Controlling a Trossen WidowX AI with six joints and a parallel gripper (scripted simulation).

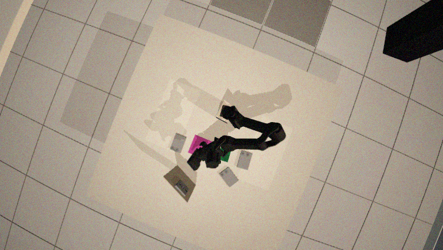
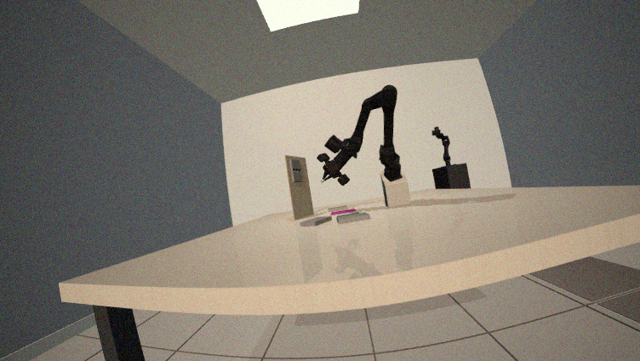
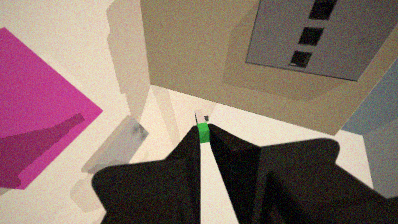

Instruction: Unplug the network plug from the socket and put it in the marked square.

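The magenta square is 17 cm below my gripper tip, 7 cm behind it and 3 cm to the left of it. The rest, counted from my gripper tip: upright panel: 14 cm ahead, 3 cm below; then network plug: 1 cm ahead; then green square: 18 cm to the left, 17 cm below, 7 cm behind.
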